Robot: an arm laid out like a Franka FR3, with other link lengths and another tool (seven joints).
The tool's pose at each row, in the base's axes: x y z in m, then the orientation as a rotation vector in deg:
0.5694, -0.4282, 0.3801, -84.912, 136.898, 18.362
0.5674, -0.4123, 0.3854, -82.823, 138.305, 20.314
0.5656, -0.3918, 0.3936, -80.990, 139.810, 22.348
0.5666, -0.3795, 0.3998, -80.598, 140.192, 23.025
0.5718, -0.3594, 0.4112, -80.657, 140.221, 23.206
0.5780, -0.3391, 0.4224, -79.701, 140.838, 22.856
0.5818, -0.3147, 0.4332, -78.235, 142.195, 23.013
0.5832, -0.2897, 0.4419, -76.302, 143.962, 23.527
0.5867, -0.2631, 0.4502, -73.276, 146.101, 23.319
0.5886, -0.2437, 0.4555, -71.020, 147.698, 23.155
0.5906, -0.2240, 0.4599, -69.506, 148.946, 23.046
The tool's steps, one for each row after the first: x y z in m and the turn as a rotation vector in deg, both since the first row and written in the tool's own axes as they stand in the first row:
-0.0143, 0.0089, 0.0003, -0.961, -0.454, 1.968
-0.0336, 0.0198, -0.0004, -2.117, -0.689, 3.850
-0.0466, 0.0244, -0.0017, -2.542, -0.748, 4.306
-0.0696, 0.0289, -0.0046, -2.688, -0.745, 4.309
-0.0932, 0.0326, -0.0070, -2.340, -0.618, 5.047
-0.1191, 0.0401, -0.0080, -2.392, -0.270, 6.436
-0.1436, 0.0501, -0.0072, -2.669, 0.123, 8.288
-0.1702, 0.0589, -0.0052, -2.284, 0.559, 10.802
-0.1891, 0.0658, -0.0031, -2.018, 0.930, 12.675
-0.2079, 0.0728, 0.0000, -1.915, 1.338, 13.999

